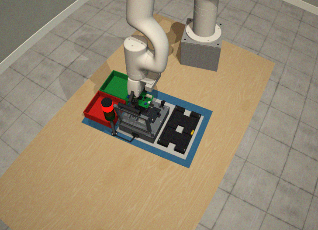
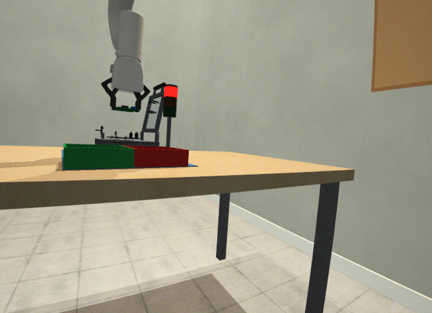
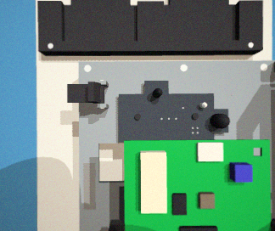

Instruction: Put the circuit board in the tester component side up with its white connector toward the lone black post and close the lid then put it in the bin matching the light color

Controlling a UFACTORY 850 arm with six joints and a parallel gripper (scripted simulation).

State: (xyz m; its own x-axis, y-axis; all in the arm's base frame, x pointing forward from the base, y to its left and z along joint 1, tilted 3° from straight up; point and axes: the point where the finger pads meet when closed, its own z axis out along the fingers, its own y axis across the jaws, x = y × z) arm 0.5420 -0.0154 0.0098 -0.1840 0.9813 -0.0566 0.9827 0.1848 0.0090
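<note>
Right now the red bin is 7 cm ahead of my hand, 16 cm to the right of it and 16 cm below it. The rest, counted from my hand: green circuit board: 1 cm below; then clear lid: 10 cm ahead, 5 cm to the left, 1 cm above; then latch hook: 8 cm behind, 7 cm to the left, 9 cm below.
</note>
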